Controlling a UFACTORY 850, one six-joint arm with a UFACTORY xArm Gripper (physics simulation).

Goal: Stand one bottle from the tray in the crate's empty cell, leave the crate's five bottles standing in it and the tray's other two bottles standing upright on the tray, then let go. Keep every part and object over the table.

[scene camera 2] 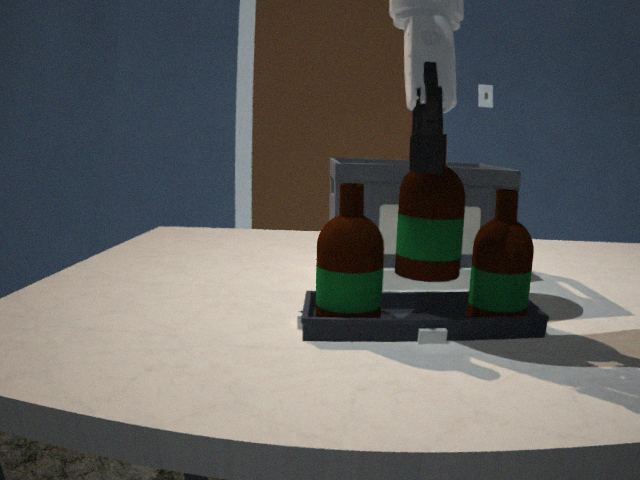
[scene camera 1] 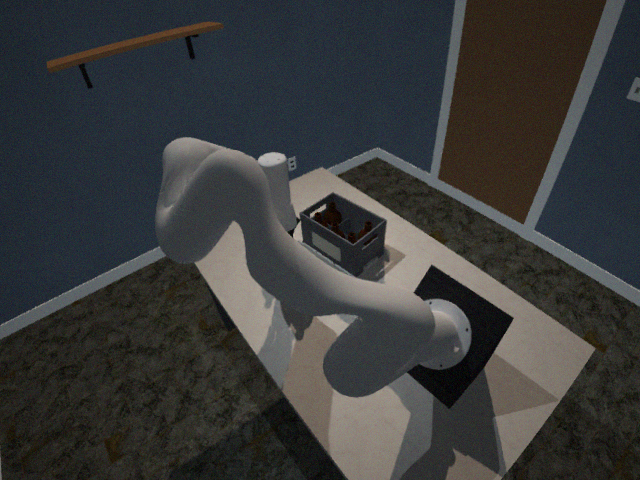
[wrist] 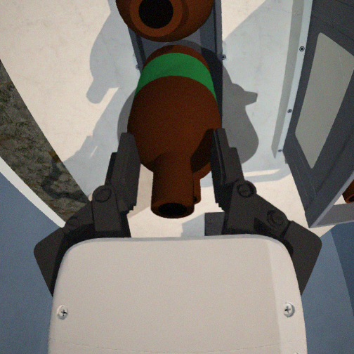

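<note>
My gripper (scene camera 2: 428,164) (wrist: 173,144) is shut on a brown bottle with a green band (scene camera 2: 430,237) (wrist: 172,107). It holds the bottle about upright by its shoulder and neck, with the base raised above the dark tray (scene camera 2: 372,329) (wrist: 212,30). On the tray a left bottle (scene camera 2: 349,242) and a right bottle (scene camera 2: 501,253) stand upright in scene view 2. The wrist view shows one tray bottle at the top and a sliver of the other behind the held neck. The grey crate (scene camera 1: 369,256) (scene camera 2: 372,188) (wrist: 317,185) holds several brown bottles (scene camera 1: 332,212); its empty cell cannot be made out.
The crate stands beside the tray, behind the held bottle in scene view 2, and its walls rise well above the tray. The pale table (scene camera 1: 361,428) (scene camera 2: 155,335) carries the arm's base on a black plate (scene camera 1: 491,320). The table's edge (scene camera 2: 258,444) runs near the tray.
</note>
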